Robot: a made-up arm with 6 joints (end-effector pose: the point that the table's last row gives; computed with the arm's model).
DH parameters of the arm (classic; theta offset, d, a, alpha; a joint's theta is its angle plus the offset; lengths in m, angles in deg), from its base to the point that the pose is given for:
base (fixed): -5.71 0 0.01 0
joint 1: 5.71 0.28 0.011 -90
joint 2: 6.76 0 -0.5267 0
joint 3: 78.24 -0.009 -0.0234 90
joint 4: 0 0.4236 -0.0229 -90
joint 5: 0 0.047 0.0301 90
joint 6: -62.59 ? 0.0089 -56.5
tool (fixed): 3.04 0.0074 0 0
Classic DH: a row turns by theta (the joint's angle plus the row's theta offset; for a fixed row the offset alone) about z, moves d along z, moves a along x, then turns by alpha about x.
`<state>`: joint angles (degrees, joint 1 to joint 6).
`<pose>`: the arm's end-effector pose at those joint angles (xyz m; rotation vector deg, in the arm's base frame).
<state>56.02 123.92 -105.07 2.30 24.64 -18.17</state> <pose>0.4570 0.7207 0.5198 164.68 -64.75 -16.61</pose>
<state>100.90 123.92 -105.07 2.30 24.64 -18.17</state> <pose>-0.1825 0.8259 0.5198 173.25 2.96 -13.72</pose>
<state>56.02 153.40 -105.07 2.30 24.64 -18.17</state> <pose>0.4624 0.7287 0.0767 135.89 -57.10 -22.47</pose>
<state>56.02 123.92 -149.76 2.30 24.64 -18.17</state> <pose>0.4399 0.6954 0.9134 -130.97 46.22 0.65</pose>
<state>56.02 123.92 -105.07 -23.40 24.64 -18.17</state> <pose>0.4804 0.7015 0.5080 161.44 -55.24 20.64</pose>
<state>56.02 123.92 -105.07 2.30 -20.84 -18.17</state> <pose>0.4899 0.7629 0.6019 -129.48 47.98 -0.07</pose>
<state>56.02 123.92 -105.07 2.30 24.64 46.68</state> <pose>0.4467 0.7258 0.5181 -107.27 99.84 84.07</pose>
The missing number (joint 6, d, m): 0.1169
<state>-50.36 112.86 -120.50 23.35 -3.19 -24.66</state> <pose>0.5411 -0.5966 0.8889 -34.74 126.62 -44.21</pose>
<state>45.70 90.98 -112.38 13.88 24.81 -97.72</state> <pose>0.3708 0.4260 1.0208 -138.64 29.15 -88.34</pose>
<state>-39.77 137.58 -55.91 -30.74 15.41 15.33</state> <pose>0.4134 -0.3308 0.0624 36.75 -136.14 -65.29</pose>
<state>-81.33 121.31 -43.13 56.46 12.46 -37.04</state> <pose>0.1307 -0.5115 0.1931 37.70 131.62 66.12</pose>
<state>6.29 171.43 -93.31 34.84 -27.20 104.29</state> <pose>0.7926 0.0955 -0.1979 46.58 80.95 64.79</pose>
